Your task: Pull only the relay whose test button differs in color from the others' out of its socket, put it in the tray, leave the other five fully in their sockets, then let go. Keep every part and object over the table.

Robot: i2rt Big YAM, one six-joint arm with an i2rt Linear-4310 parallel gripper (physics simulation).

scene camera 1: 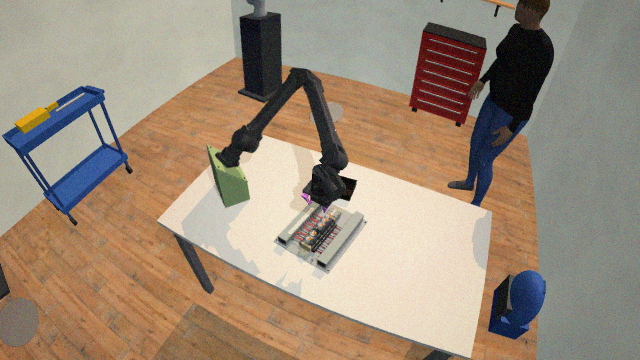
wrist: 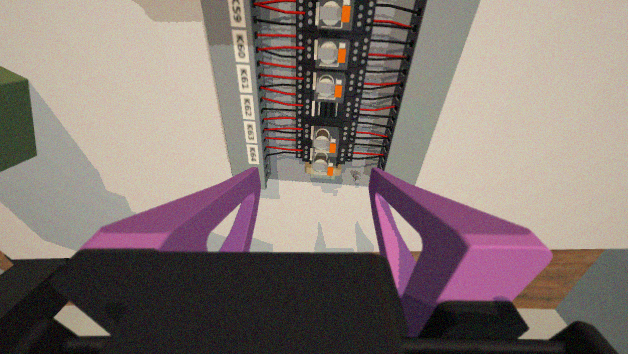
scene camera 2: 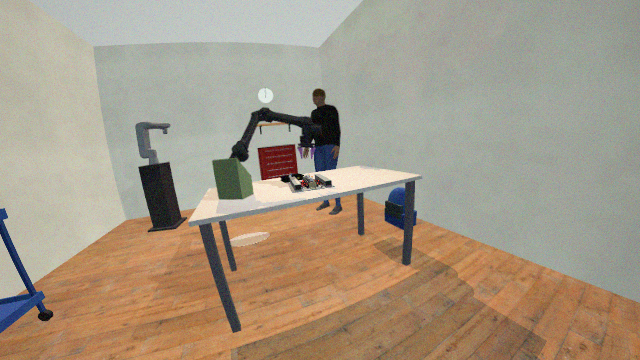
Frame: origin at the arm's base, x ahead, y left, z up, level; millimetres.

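Seen in the pictures: gripper, fingertip midpoint: (scene camera 1: pixel 317 207) (wrist: pixel 314 176) (scene camera 2: pixel 306 158); arm's base at its link origin: (scene camera 1: pixel 226 160) (scene camera 2: pixel 230 168).
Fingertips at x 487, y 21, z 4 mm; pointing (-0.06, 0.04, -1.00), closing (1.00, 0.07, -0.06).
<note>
Pixels of each thing's top centre, then the offset from my fingertips to it. "pt": a spot on its surface instead. Level surfaces: height alone.
- relay panel at a spot on its surface: (scene camera 1: pixel 345 246) pt dx +127, dy +25, dz -178 mm
- K59 relay at its top centre: (wrist: pixel 335 13) dx +3, dy +77, dz -111 mm
- K60 relay at its top centre: (wrist: pixel 332 55) dx +4, dy +49, dz -111 mm
- K61 relay at its top centre: (wrist: pixel 329 90) dx +5, dy +20, dz -111 mm
- K63 relay at its top centre: (wrist: pixel 324 147) dx +6, dy -37, dz -111 mm
- K64 relay at its top centre: (wrist: pixel 323 171) (scene camera 1: pixel 308 237) dx +7, dy -65, dz -111 mm
- K62 socket at its top centre: (wrist: pixel 328 96) (scene camera 1: pixel 318 231) dx +5, dy +6, dz -149 mm
- black tray at its top centre: (scene camera 1: pixel 337 183) (scene camera 2: pixel 292 175) dx -87, dy +283, dz -146 mm
- white table at its surface level: dz -181 mm
My gripper (scene camera 1: pixel 316 204) (scene camera 2: pixel 307 156) (wrist: pixel 314 176) is partly open and empty, above the relay panel (scene camera 1: pixel 345 246). In the wrist view, clear relays with orange tabs stand in the black socket row: the K59 relay (wrist: pixel 330 13), K60 relay (wrist: pixel 328 52), K61 relay (wrist: pixel 326 86), K63 relay (wrist: pixel 322 141) and K64 relay (wrist: pixel 320 164). The K62 socket (wrist: pixel 327 109) shows bare dark slots with no relay in it. No test button of a different color shows. The black tray (scene camera 1: pixel 351 187) (scene camera 2: pixel 286 178) is partly hidden behind the gripper in scene camera 1; its contents cannot be made out.
Grey wire ducts (wrist: pixel 440 90) run along both sides of the sockets, with red and black wires between. The arm's base is on a green wedge block (scene camera 1: pixel 232 185) (scene camera 2: pixel 232 179) at the left of the white table (scene camera 1: pixel 425 260) (scene camera 2: pixel 380 175). A person (scene camera 1: pixel 522 70) stands beyond the table.
</note>
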